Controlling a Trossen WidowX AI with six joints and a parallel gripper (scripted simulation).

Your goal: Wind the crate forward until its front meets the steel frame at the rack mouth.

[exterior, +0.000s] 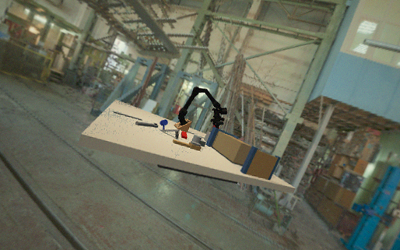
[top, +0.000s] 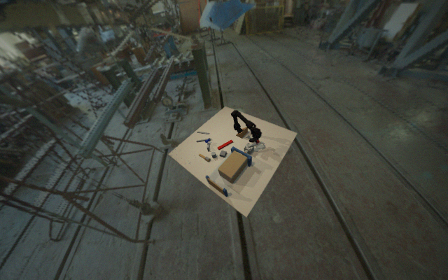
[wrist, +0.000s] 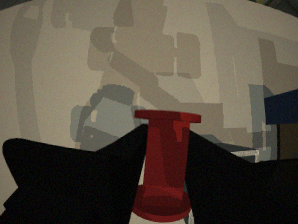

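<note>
The winch handle is 3 cm ahead of my gripper tip, 4 cm to the right of it and 3 cm below it. Round my gripper tip: red knob: 2 cm to the right; blue steel frame: 24 cm ahead, 8 cm to the right, 3 cm below; grey winch: 6 cm ahead, 8 cm to the right, 10 cm below.
</note>
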